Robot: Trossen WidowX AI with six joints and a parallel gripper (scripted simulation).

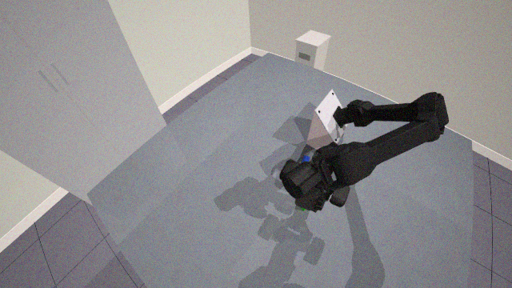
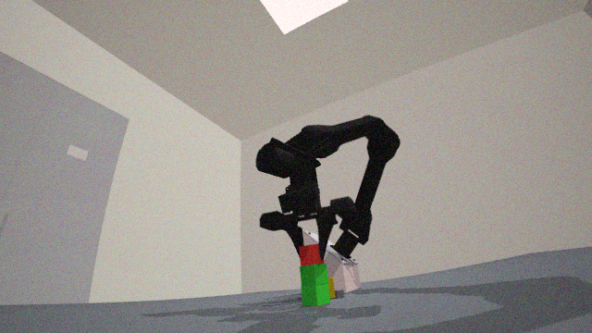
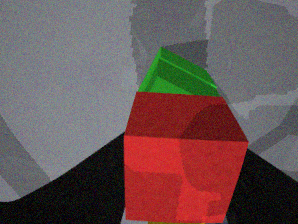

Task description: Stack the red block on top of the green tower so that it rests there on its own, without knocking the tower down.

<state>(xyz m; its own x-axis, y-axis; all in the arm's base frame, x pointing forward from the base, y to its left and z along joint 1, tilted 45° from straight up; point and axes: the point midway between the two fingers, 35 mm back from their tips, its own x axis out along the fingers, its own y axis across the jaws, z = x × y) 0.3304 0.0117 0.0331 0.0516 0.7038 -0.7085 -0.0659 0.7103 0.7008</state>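
The red block lies 10 mm above my gripper tip. Also, from my gripper tip: small blue block: 150 mm behind, 70 mm to the right, 70 mm below; then yellow block: 120 mm behind, 30 mm to the right, 60 mm below; then purple block: 470 mm ahead, 330 mm to the left, 60 mm below.
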